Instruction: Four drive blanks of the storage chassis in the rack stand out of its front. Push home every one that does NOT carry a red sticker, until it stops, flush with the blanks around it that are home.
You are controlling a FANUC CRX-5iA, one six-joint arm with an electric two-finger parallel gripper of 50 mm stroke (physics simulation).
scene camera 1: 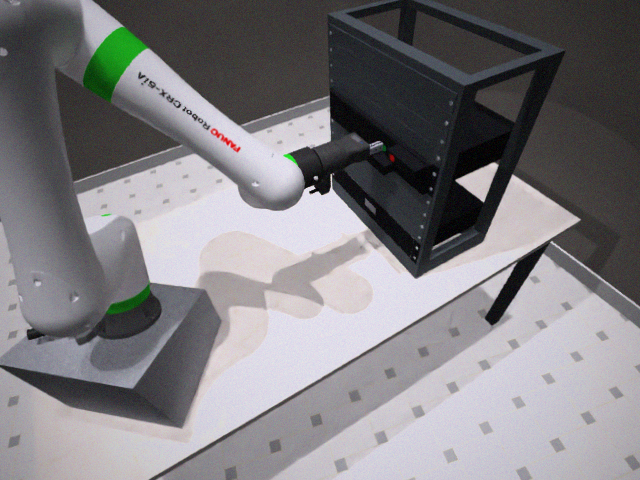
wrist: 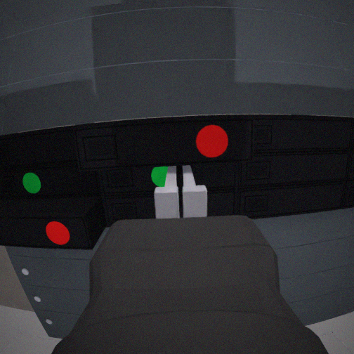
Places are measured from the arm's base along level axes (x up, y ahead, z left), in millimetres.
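Pixels of known places: gripper, fingertip midpoint: [scene camera 1: 381, 145]; arm's base, origin of the base link: [scene camera 1: 128, 316].
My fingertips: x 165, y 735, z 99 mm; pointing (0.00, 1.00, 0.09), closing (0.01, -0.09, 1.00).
For each thing: its top centre in the pictures, then the offset to it from my fingertips. "spot": a spot on its surface instead. Level surfaces: height alone.
- red sticker, middle of its top: [scene camera 1: 392, 154] dx +37, dy -28, dz -92 mm
- table, its level: dx -384 mm
- lower black unit with a light label, surface spot: [scene camera 1: 370, 205] spot: dx -262, dy +11, dz +45 mm
My gripper [scene camera 1: 381, 146] [wrist: 179, 176] is shut and empty. In the wrist view its fingertips overlap the middle blank with a green sticker [wrist: 158, 176], covering the sticker's right edge; contact and that blank's depth cannot be told. Directly above, a blank with a red sticker [wrist: 212, 141] stands out. At the lower left another red-stickered blank [wrist: 58, 233] stands out clearly, its side face showing. Above that is a left blank with a green sticker [wrist: 31, 183]; whether it is flush is hard to tell. In the scene view a red sticker [scene camera 1: 391, 158] shows beside the fingertips.
The rack [scene camera 1: 442, 170] stands on the table [scene camera 1: 392, 315], with grey panels above and below the dark chassis. Plain dark blanks [wrist: 300, 172] fill the right side in the wrist view. A lower black unit with a light label [scene camera 1: 370, 205] sits near the rack's bottom.
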